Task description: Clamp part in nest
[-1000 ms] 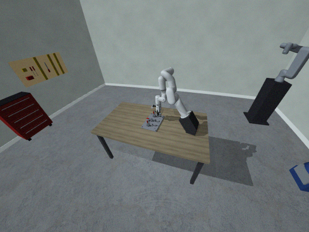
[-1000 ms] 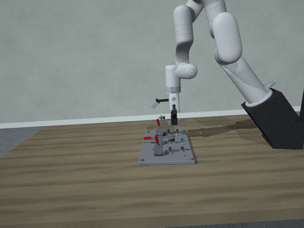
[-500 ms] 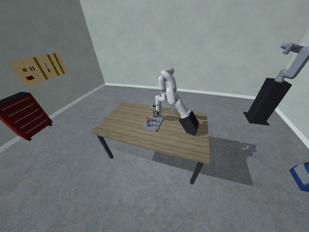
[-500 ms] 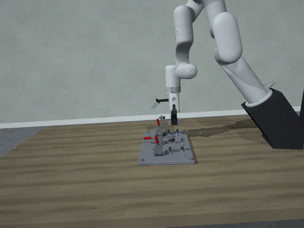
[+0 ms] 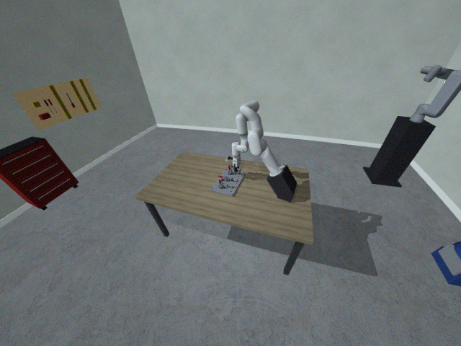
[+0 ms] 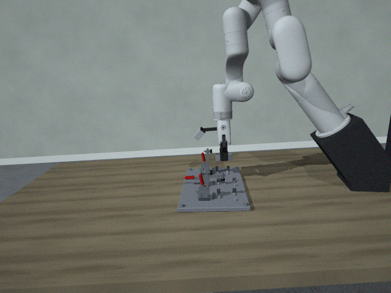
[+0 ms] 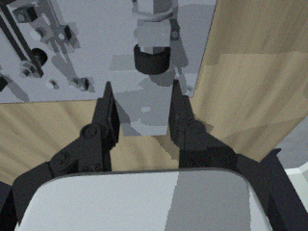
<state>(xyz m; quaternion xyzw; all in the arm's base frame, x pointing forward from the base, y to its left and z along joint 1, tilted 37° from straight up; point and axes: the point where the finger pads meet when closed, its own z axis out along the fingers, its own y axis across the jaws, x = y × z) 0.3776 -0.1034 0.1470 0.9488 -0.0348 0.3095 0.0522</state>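
The grey fixture plate lies 60 mm ahead of my hand, 100 mm to the left of it and 90 mm below it. Round my hand: flat grey block 10 mm below.
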